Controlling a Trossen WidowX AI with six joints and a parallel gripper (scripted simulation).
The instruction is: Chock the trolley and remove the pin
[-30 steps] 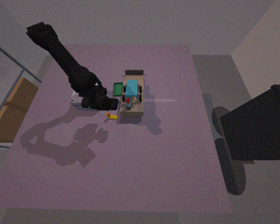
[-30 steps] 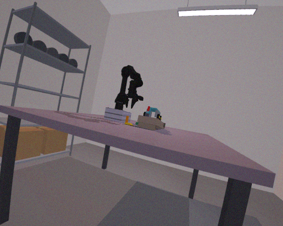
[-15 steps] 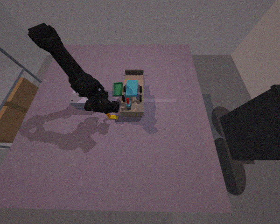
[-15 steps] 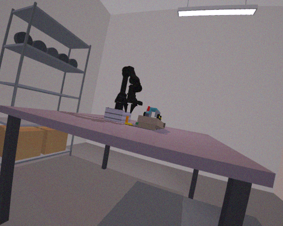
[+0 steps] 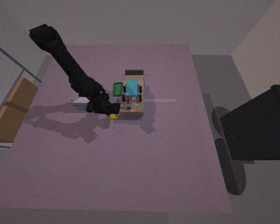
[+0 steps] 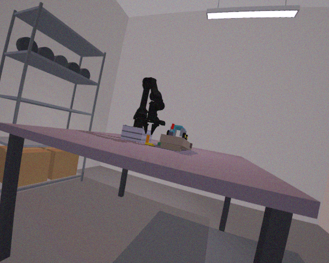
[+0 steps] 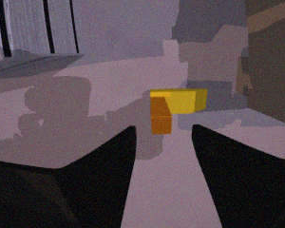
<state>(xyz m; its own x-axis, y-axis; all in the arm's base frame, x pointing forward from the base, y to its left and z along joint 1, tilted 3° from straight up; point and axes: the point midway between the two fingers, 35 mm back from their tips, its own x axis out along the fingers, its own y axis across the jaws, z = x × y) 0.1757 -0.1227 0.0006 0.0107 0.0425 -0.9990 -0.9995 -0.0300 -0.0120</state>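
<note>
Right now my gripper tip is 5 cm above the yellow chock and 2 cm short of it. Also, from my gripper tip: tan ramp: 16 cm to the left, 15 cm ahead, 2 cm below; red-headed stop pin: 13 cm ahead, 6 cm to the left, 6 cm above; blue trolley: 15 cm to the left, 15 cm ahead, 4 cm above.
</note>
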